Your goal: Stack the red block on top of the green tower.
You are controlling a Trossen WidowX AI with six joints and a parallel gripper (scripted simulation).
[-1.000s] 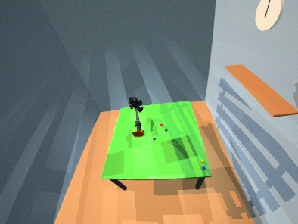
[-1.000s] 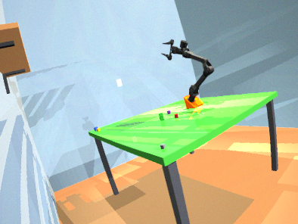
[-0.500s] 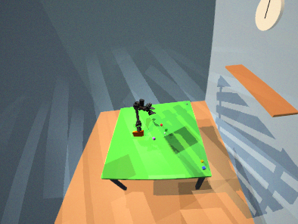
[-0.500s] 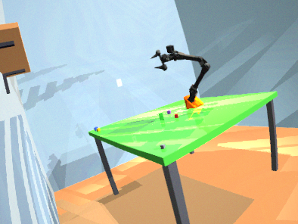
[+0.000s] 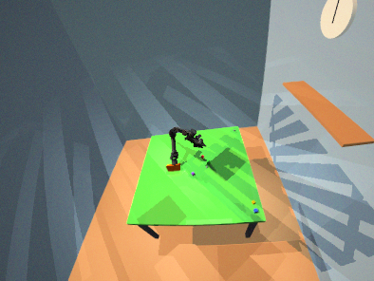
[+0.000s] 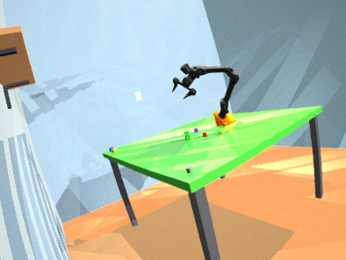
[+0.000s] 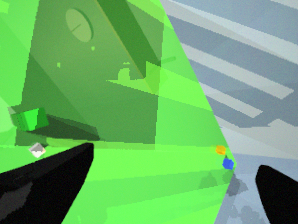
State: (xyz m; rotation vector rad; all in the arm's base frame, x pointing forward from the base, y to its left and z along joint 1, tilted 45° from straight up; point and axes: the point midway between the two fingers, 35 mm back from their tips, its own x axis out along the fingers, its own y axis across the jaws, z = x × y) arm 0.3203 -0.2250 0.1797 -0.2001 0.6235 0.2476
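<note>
My gripper tip is now 300 mm above the red block, 130 mm to the right of it and 30 mm past it.
</note>
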